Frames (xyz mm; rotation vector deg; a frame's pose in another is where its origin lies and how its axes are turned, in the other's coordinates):
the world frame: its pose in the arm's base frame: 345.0 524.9 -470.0 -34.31 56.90 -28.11
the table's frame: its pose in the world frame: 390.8 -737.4 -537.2 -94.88 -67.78 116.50
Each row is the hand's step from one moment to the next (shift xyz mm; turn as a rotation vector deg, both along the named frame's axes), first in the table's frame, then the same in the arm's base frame.
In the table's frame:
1: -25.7 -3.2 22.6 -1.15 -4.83 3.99
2: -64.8 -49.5 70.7 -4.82 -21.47 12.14
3: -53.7 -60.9 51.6 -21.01 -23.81 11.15
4: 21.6 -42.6 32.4 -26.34 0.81 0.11
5: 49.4 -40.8 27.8 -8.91 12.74 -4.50
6: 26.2 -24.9 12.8 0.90 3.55 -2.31
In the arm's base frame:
1: 9.1 -4.5 32.8 1.76 4.42 4.24
2: 40.6 26.1 96.5 10.14 18.30 13.93
3: 48.3 36.0 75.0 22.97 11.65 21.66
4: -4.9 54.5 18.4 17.44 -14.12 13.81
5: -22.8 66.0 -0.1 0.79 -16.16 0.18
6: -9.3 37.2 -1.5 -1.61 -3.05 -2.62

